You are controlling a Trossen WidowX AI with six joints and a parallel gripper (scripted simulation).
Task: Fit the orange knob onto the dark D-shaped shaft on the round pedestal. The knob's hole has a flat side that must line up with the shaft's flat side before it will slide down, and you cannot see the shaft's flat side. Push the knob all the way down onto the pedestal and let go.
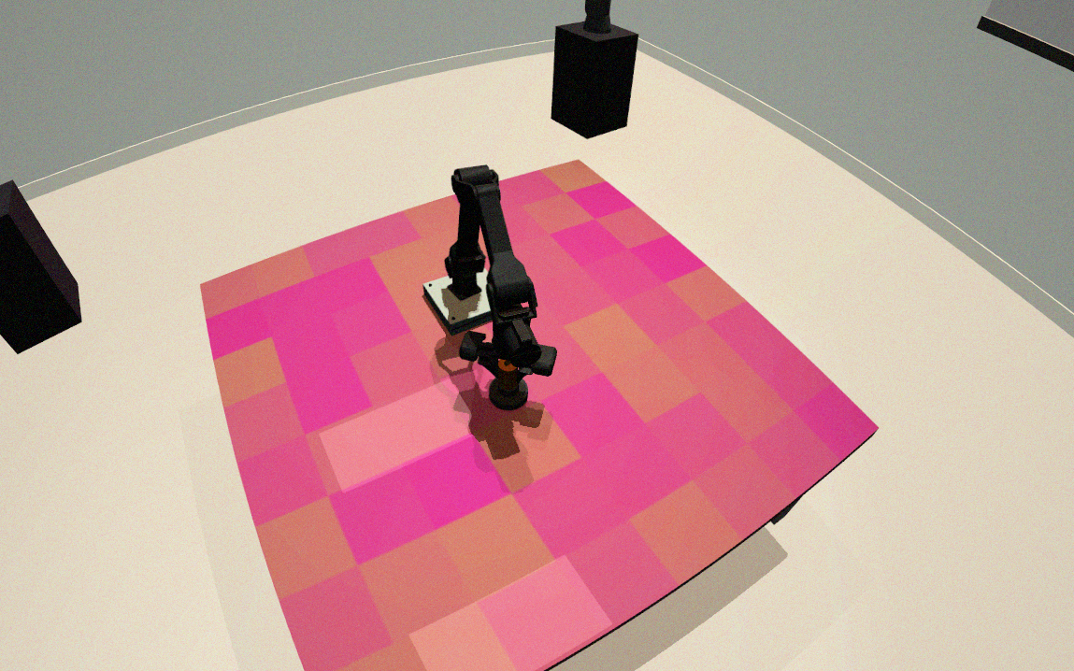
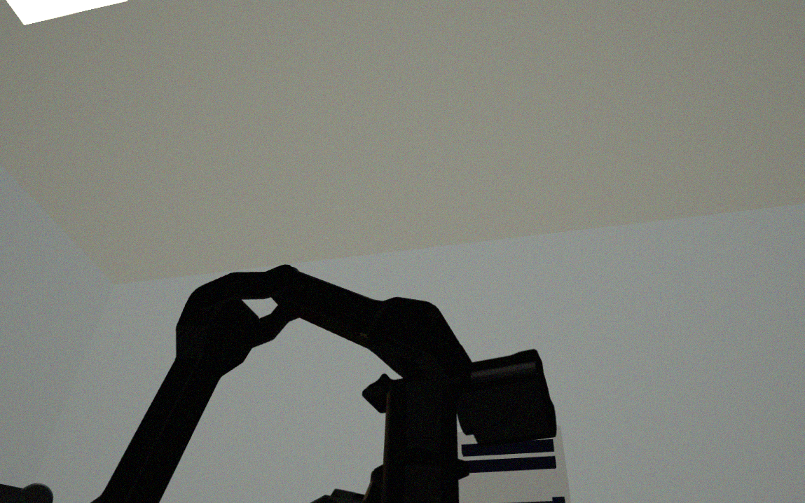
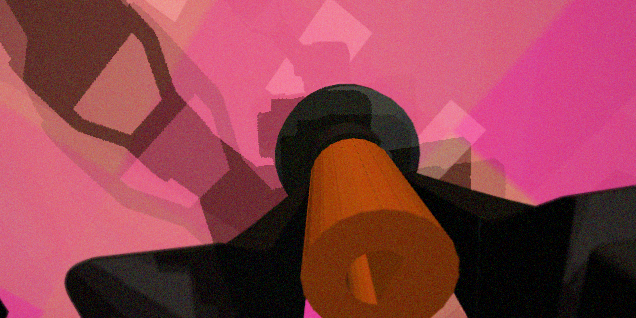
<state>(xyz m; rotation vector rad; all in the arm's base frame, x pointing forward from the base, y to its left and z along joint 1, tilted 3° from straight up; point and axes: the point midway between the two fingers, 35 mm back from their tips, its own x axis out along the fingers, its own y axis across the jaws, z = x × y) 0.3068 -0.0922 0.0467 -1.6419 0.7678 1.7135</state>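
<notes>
My gripper tip is now 20 mm below the orange knob. From my gripper tip the other things lie so: round dark pedestal (20 mm below).
</notes>
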